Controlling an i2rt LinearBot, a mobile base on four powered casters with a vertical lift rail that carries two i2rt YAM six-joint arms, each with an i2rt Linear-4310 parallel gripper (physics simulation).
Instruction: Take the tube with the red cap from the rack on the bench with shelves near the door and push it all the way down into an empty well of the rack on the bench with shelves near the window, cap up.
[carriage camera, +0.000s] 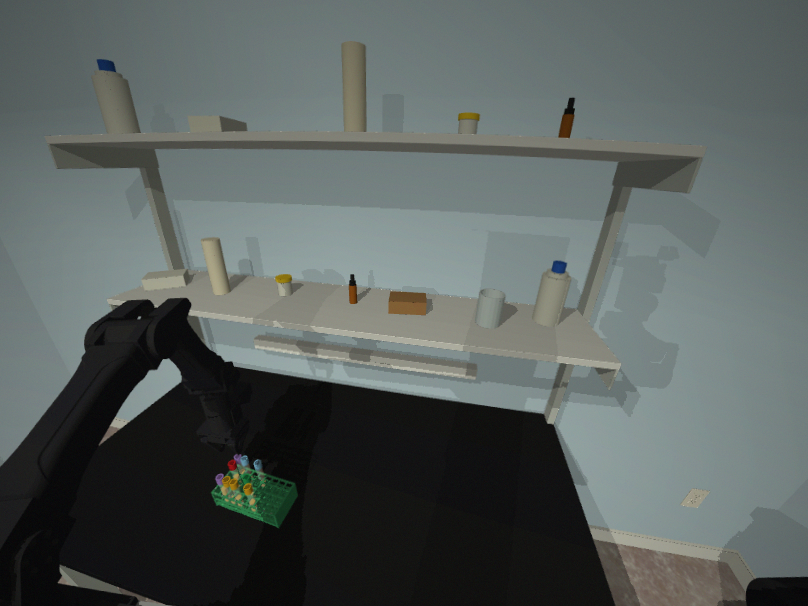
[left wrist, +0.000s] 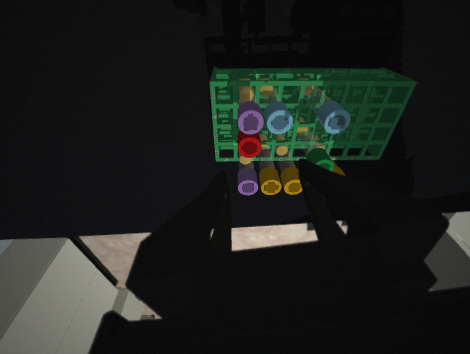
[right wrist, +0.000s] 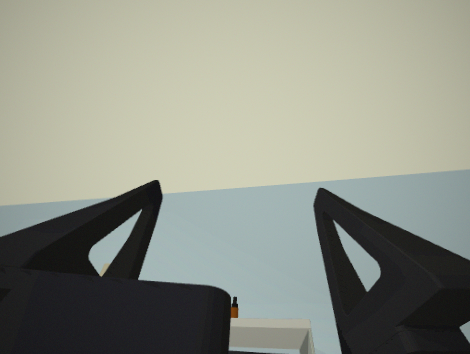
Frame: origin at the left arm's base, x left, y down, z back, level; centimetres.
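Where they show: left gripper, between the fingertips: (carriage camera: 231, 451) (left wrist: 262, 172); right gripper, between the fingertips: (right wrist: 237, 192).
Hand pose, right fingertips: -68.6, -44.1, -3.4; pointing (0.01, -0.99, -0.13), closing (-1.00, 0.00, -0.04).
Observation:
Each offset is from my right fingertips to the top centre of the thing, as dx, dy, dz. "spot": to the spot under its first point. Level surfaces: height alone.
The tube with the red cap {+80.4, +75.0, -38.8} (carriage camera: 231, 464) (left wrist: 249, 146) stands cap up in the green rack {spot: +64.5, +83.7, -34.7} (carriage camera: 287, 503) (left wrist: 370, 75), at the left side in the left wrist view, between two purple-capped tubes. The rack stands on the black bench top {dy +86.9} (carriage camera: 417, 495) at the left. My left gripper (carriage camera: 238, 450) (left wrist: 262, 172) is partly open with nothing between its fingers. It is above the rack, pointing down, with its fingertips over the near side in the left wrist view. My right gripper (right wrist: 237, 192) is wide open and empty, facing wall and ceiling. The second rack does not show.
Blue-capped, orange and green caps aside, yellow-capped tubes {+79.1, +75.0, -34.2} (left wrist: 270, 181) stand close around the red one. A green-capped tube {+74.5, +75.0, -35.4} (left wrist: 320, 159) is beside the right fingertip. Above the bench, a lower shelf {dy +41.2} (carriage camera: 326, 319) holds a beaker {spot: +13.6, +35.3, -60.8} (carriage camera: 489, 308), a brown box {spot: +35.6, +37.7, -66.4} (carriage camera: 407, 303) and bottles; an upper shelf (carriage camera: 417, 143) holds more.

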